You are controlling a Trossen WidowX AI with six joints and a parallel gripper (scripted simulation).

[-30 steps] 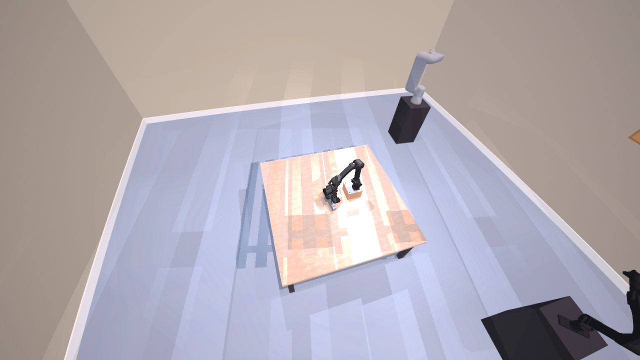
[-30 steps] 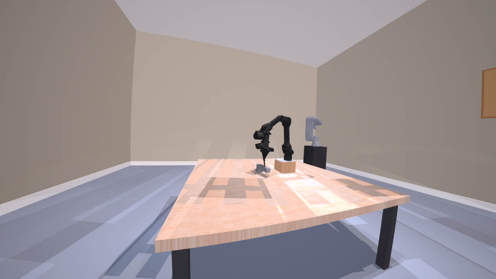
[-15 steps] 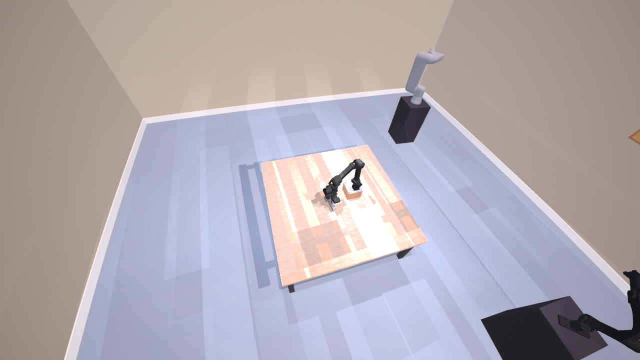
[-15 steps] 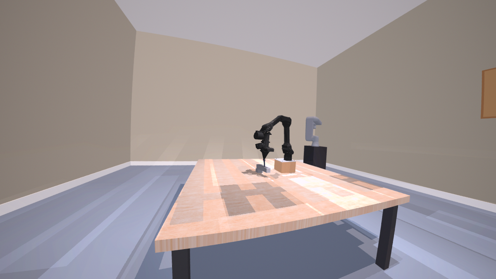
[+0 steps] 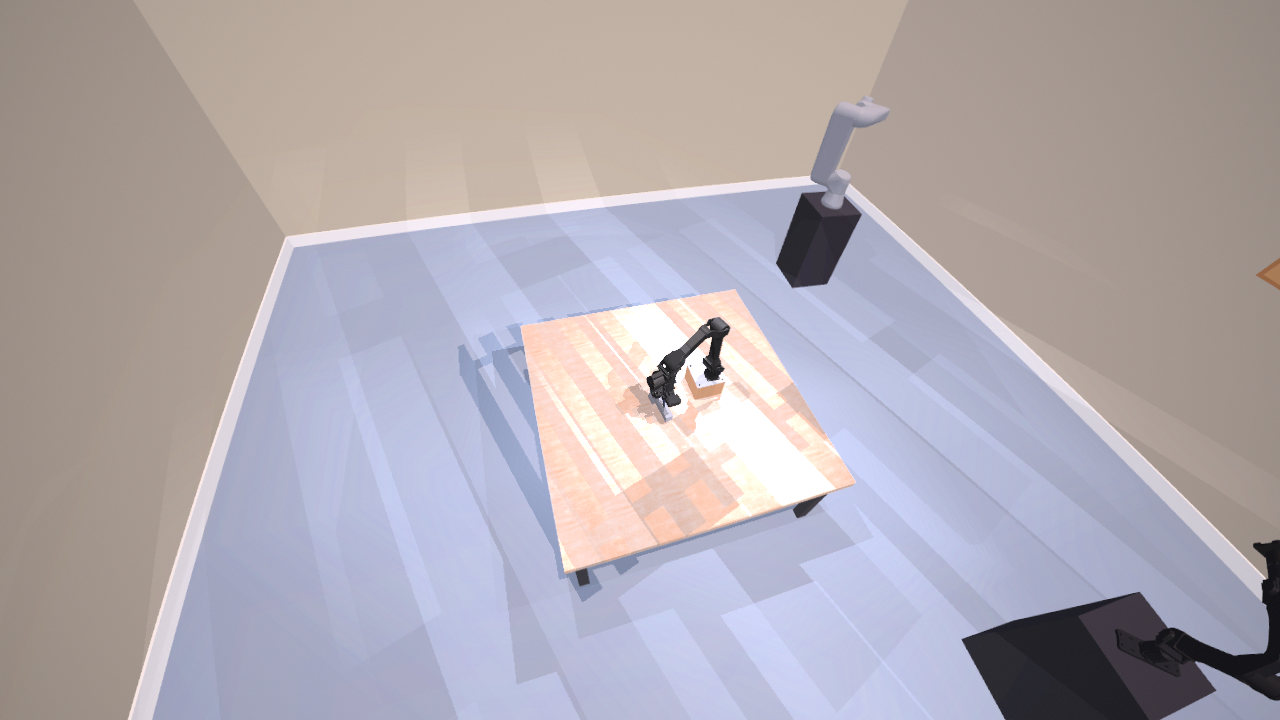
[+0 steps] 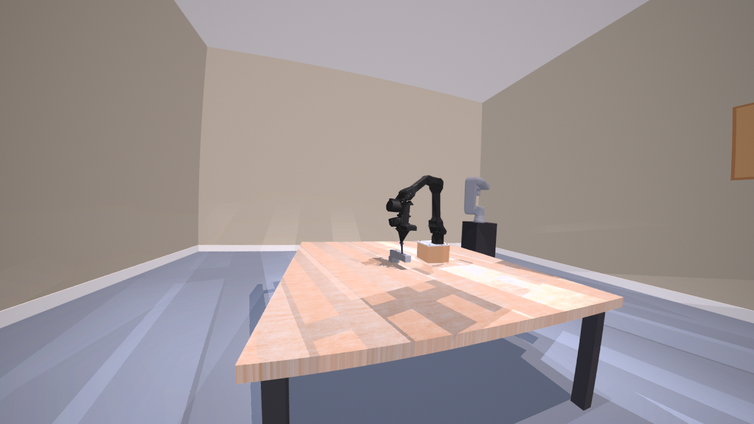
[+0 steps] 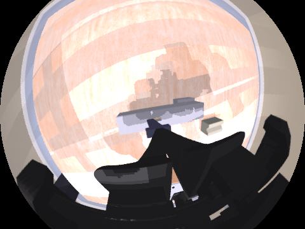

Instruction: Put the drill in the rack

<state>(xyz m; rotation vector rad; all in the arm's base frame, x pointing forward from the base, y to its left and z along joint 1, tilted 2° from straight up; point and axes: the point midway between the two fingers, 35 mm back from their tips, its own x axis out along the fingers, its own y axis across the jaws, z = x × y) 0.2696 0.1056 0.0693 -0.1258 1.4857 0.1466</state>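
The grey drill shank lies 5 cm to the right of my gripper tip and 8 cm below it. Round my gripper tip: dark drill 3 cm below; then grey rack 5 cm behind, 21 cm to the right, 11 cm below; then grey sleeve 3 cm to the right, 9 cm below.
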